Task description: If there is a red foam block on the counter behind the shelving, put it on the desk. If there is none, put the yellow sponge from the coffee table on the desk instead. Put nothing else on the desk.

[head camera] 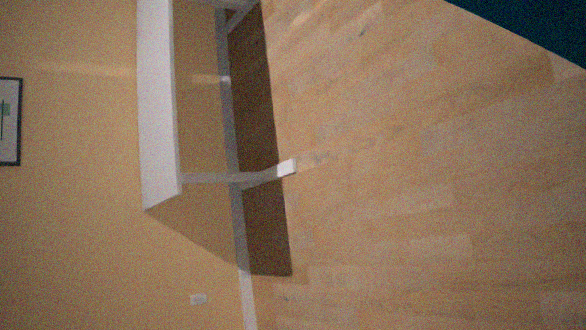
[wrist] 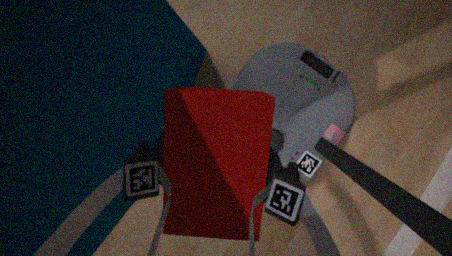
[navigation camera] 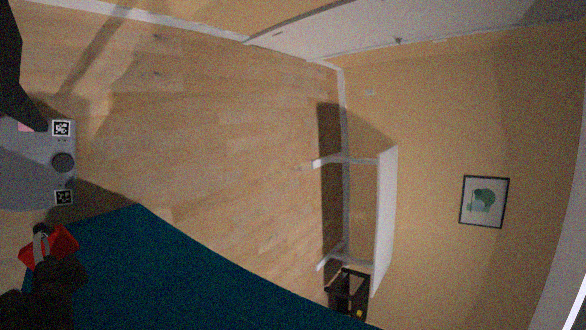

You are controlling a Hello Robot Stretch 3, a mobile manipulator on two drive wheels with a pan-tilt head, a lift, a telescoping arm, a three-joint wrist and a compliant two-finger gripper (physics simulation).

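Where they show: gripper, fingertip midpoint: [wrist: 218,157] [navigation camera: 54,243]; robot's base at its link origin: [navigation camera: 62,161].
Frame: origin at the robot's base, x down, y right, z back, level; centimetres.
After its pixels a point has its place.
My gripper [navigation camera: 49,246] {y 15.4, x -61.6, z 2.3 cm} [wrist: 218,157] {y 15.4, x -61.6, z 2.3 cm} is shut on a red foam block [navigation camera: 66,239] {y 13.6, x -66.2, z -0.2 cm} [wrist: 227,130] {y 16.4, x -66.3, z 5.4 cm}, with one finger on each side of it. The block is held up beside my base, with a diagonal shadow across it in the wrist view. A long white table, which looks like the desk [head camera: 157,100] {y 45.7, x -72.0, z -223.0 cm} [navigation camera: 387,215] {y 57.3, x -72.0, z -233.4 cm}, stands against the tan wall, well away from the gripper. A small yellow thing [navigation camera: 359,313] {y 202.7, x -48.8, z -252.9 cm} shows at a dark frame-like piece of furniture [navigation camera: 347,288] {y 193.6, x -15.0, z -285.8 cm} by its far end; I cannot tell whether it is the sponge. The counter cannot be made out.
A large dark teal piece of furniture [head camera: 545,20] {y 23.4, x -65.5, z -28.3 cm} [navigation camera: 175,265] {y 24.3, x -71.0, z -22.8 cm} [wrist: 90,75] {y 28.3, x -59.2, z 1.6 cm} lies close beside my gripper and base [navigation camera: 30,170] {y 2.4, x -16.0, z 10.1 cm} [wrist: 290,70] {y 6.3, x -16.0, z 18.5 cm}. Its edge runs diagonally towards the dark furniture. Wooden floor [head camera: 425,175] {y -0.3, x 0.0, z -104.2 cm} [navigation camera: 225,150] {y -5.1, x 0.0, z -90.4 cm} lies between my base and the white table. A framed picture [navigation camera: 484,200] {y 37.6, x -167.9, z -272.4 cm} hangs on the wall.
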